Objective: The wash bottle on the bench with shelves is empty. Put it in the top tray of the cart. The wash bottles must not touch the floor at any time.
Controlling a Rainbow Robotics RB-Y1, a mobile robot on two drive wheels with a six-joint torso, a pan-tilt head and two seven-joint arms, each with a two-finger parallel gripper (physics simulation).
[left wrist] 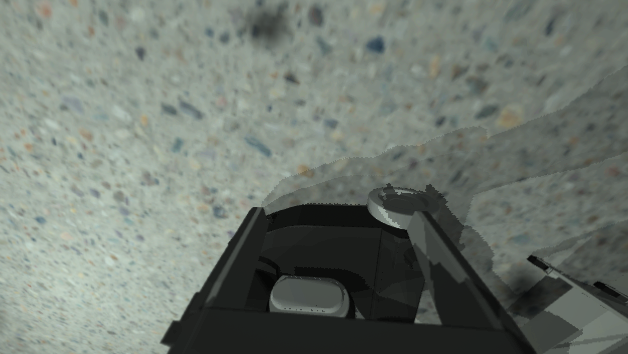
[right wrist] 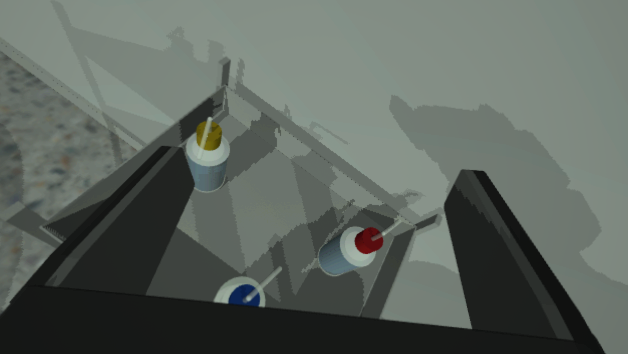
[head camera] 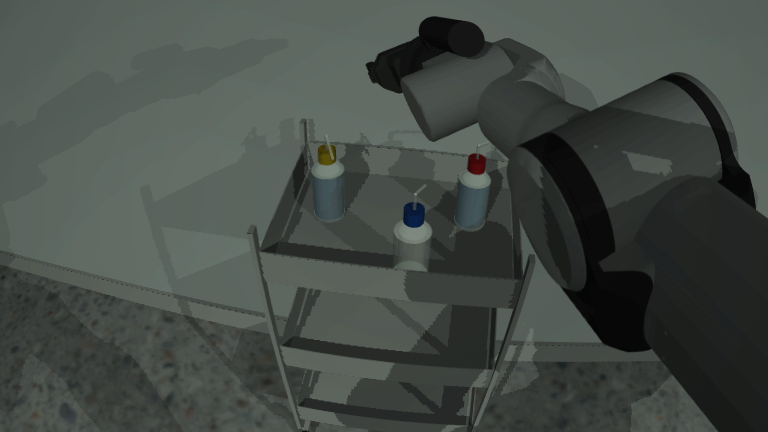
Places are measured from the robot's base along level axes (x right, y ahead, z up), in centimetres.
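Pixels of known places: left gripper, between the fingertips: (left wrist: 335, 218); right gripper, between the fingertips: (right wrist: 317, 176).
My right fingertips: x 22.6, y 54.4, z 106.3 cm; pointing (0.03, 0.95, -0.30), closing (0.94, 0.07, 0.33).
Note:
For each thing: its middle in the pictures, then the offset to it from my right fingertips. Level surfaces: height alone.
- blue-capped wash bottle, middle of its body: (right wrist: 245, 297) (head camera: 414, 232) dz -31.2, dx +1.9, dy -1.6 cm
- yellow-capped bottle, middle of its body: (right wrist: 206, 158) (head camera: 329, 178) dz -31.2, dx -9.0, dy +15.6 cm
- red-capped bottle, middle of its body: (right wrist: 359, 244) (head camera: 476, 181) dz -31.2, dx +16.7, dy +9.1 cm
- speckled floor, height of its surface: dz -106.2 cm
The blue-capped wash bottle (head camera: 412, 241) (right wrist: 245, 296) has a clear, empty-looking body and stands upright in the cart's top tray (head camera: 343, 272) (right wrist: 392, 272), near its front wall. The yellow-capped bottle (head camera: 328, 193) (right wrist: 207, 172) and the red-capped bottle (head camera: 472, 201) (right wrist: 340, 255) stand farther back in that tray, at its left and right, both with bluish contents. My right gripper (head camera: 370, 71) (right wrist: 317, 176) is open and empty, apart from all three bottles. My left gripper (left wrist: 335, 218) is open and empty above the floor. The bench with shelves does not show.
Two lower trays (head camera: 375, 361) (head camera: 370, 415) hang below the top one. A pale wall (head camera: 187, 134) (right wrist: 500, 60) rises behind the cart from the speckled floor (head camera: 107, 343) (left wrist: 150, 100). The left wrist view shows my dark base (left wrist: 325, 245) and part of a pale structure (left wrist: 595, 315).

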